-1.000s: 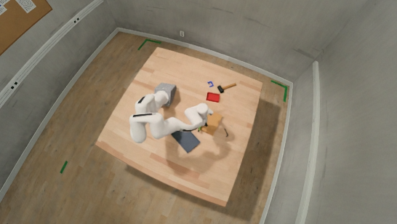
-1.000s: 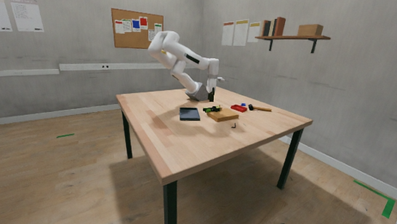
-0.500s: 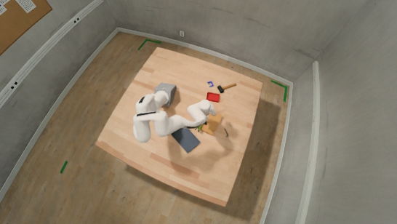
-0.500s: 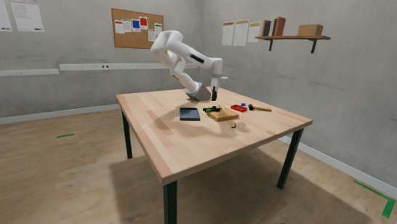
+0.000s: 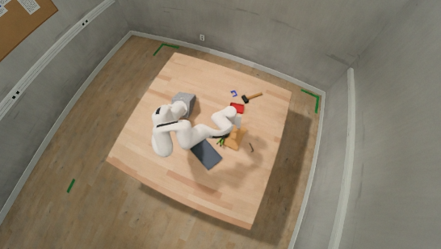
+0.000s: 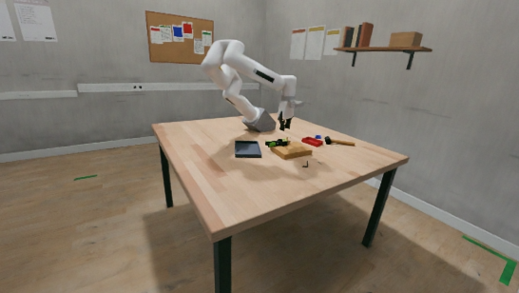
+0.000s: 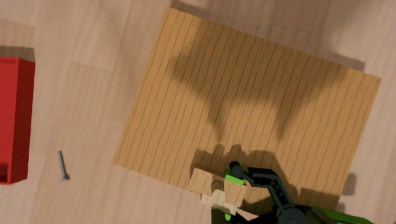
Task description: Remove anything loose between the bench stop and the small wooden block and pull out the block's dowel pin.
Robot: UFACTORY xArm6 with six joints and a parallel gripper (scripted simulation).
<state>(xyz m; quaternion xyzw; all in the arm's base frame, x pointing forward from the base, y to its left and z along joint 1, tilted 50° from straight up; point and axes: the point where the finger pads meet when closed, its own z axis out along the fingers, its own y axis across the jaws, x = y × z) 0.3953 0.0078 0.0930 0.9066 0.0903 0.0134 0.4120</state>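
The dowel pin is 90 mm below my hand and 20 mm to the left of it. From my hand the other things lie so: thin wooden stick 140 mm below, 90 mm behind, 60 mm to the left; then dark flat tray 190 mm to the right, 140 mm below, 100 mm behind; then wooden block 100 mm below, 20 mm to the left.
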